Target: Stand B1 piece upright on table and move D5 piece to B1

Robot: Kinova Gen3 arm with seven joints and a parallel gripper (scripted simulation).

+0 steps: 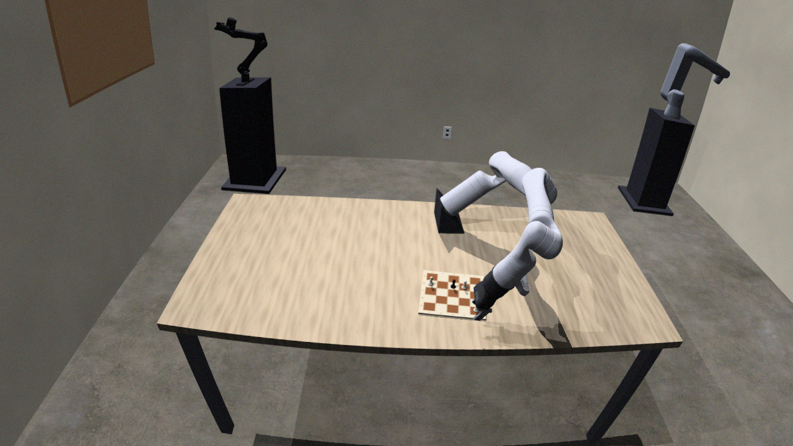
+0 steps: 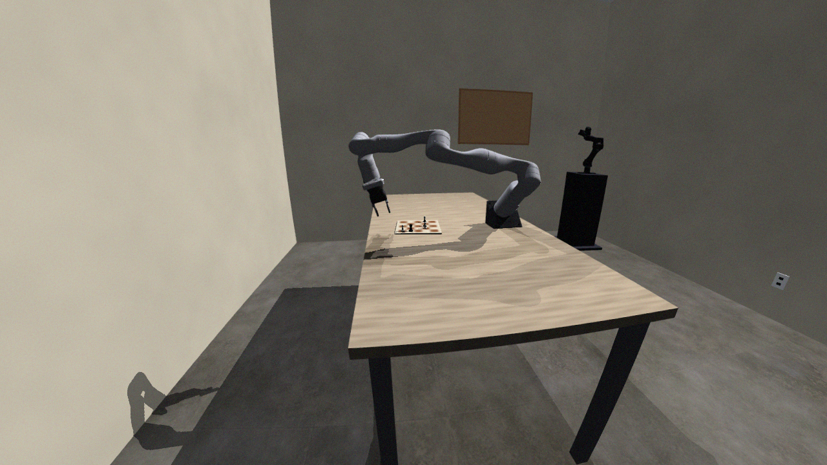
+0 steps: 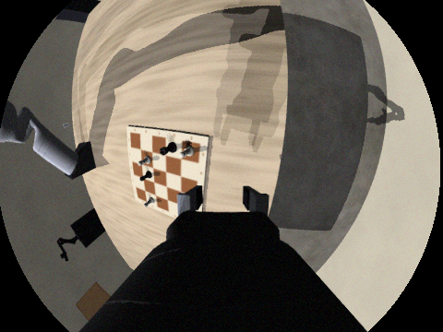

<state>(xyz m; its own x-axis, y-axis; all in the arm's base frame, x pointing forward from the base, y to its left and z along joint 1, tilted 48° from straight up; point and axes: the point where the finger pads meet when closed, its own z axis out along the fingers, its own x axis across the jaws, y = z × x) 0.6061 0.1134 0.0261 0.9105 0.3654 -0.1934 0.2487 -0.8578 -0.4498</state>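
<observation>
Now: hand 170 mm past the chessboard, 60 mm to the left of it and 100 mm above it.
</observation>
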